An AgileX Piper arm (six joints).
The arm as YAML. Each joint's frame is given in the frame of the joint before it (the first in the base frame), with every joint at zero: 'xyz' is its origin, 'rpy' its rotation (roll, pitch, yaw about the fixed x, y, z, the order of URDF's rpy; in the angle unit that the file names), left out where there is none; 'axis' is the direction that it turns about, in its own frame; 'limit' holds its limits. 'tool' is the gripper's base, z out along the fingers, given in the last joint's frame.
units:
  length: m
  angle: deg
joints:
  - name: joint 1
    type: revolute
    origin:
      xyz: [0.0, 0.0, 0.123]
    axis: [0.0, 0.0, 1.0]
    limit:
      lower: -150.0
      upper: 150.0
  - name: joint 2
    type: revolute
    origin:
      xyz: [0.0, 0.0, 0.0]
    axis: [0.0, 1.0, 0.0]
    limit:
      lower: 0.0
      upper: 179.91
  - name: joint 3
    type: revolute
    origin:
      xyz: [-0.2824, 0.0, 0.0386]
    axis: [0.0, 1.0, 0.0]
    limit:
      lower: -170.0
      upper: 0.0
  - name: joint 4
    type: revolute
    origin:
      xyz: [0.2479, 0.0, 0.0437]
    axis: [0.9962, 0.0, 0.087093]
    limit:
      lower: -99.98
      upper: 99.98
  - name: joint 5
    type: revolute
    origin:
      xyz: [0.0, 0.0, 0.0]
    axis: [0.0, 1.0, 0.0]
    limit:
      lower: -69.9
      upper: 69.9
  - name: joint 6
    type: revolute
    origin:
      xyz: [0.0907, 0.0, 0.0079]
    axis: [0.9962, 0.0, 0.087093]
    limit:
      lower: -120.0
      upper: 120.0
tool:
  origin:
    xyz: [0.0, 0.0, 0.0]
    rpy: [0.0, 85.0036, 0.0]
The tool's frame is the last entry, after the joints.
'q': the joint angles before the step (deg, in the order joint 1, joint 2, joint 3, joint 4, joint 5, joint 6). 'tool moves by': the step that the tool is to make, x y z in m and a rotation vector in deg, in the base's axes. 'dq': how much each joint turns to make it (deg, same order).
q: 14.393, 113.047, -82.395, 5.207, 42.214, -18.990
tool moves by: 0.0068, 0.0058, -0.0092, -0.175, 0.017, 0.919
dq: 0.532, 2.244, -1.454, 0.062, -0.701, -0.510
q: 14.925, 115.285, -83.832, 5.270, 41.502, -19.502
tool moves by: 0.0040, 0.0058, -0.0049, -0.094, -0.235, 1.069
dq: 0.603, 1.371, -1.074, 0.103, -0.465, -0.597
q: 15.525, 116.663, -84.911, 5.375, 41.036, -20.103
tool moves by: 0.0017, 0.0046, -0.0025, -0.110, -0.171, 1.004
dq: 0.518, 0.731, -0.610, 0.092, -0.219, -0.592
